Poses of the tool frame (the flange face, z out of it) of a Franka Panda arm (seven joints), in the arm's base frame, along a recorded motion.
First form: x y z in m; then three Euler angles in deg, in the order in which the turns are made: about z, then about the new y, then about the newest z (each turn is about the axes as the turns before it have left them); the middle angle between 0 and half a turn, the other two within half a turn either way.
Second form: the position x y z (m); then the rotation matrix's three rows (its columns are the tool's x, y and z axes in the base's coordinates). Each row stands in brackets. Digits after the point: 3 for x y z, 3 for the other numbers.
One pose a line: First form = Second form
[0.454, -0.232, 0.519, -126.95, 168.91, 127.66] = [0.454, -0.232, 0.519], [[0.272, -0.955, -0.116], [-0.955, -0.254, -0.154], [0.118, 0.152, -0.981]]
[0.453, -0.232, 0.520, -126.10, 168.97, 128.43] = [0.453, -0.232, 0.520], [[0.273, -0.955, -0.113], [-0.954, -0.255, -0.155], [0.119, 0.150, -0.982]]
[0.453, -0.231, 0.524, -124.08, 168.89, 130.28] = [0.453, -0.231, 0.524], [[0.276, -0.955, -0.108], [-0.953, -0.258, -0.160], [0.125, 0.147, -0.981]]
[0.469, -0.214, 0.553, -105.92, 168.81, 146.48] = [0.469, -0.214, 0.553], [[0.307, -0.950, -0.053], [-0.938, -0.292, -0.187], [0.162, 0.107, -0.981]]
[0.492, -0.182, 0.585, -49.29, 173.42, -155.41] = [0.492, -0.182, 0.585], [[0.274, -0.959, 0.075], [-0.956, -0.280, -0.087], [0.104, -0.048, -0.993]]
